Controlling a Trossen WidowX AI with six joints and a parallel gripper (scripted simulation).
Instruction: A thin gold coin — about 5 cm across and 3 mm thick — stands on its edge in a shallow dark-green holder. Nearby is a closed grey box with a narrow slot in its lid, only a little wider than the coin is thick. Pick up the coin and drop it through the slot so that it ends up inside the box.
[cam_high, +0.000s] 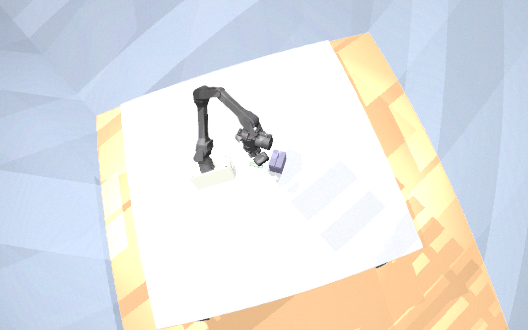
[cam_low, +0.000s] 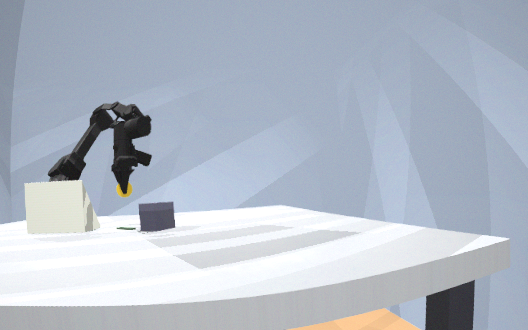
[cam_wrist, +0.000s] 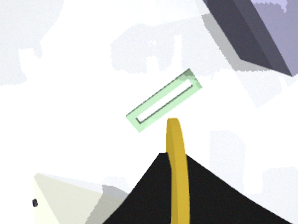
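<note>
The gold coin is 1 cm above my gripper tip.
</note>
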